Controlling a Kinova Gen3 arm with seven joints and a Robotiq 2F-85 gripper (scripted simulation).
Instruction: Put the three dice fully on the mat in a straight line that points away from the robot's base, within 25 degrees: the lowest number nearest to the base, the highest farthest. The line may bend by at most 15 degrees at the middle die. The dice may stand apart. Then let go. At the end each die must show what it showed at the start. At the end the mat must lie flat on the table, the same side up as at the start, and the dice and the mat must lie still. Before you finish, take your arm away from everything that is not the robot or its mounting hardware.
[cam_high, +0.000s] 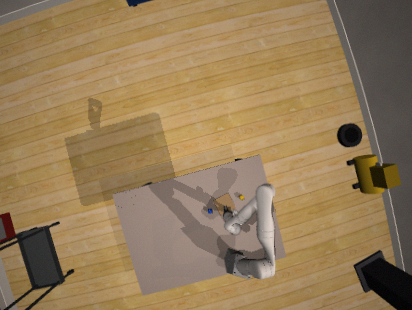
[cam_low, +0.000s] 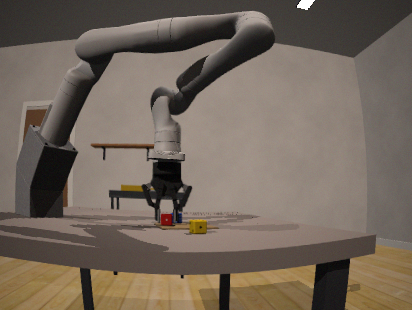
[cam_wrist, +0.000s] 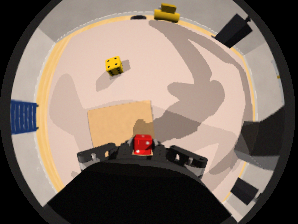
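Now: hand 1 cm above the red die. The rest, counted from my hand: yellow die (4 cm ahead, 16 cm to the right, 1 cm below); then tan mat (5 cm ahead, 1 cm to the right, 2 cm below); then blue die (5 cm ahead, 12 cm to the left, 1 cm below).
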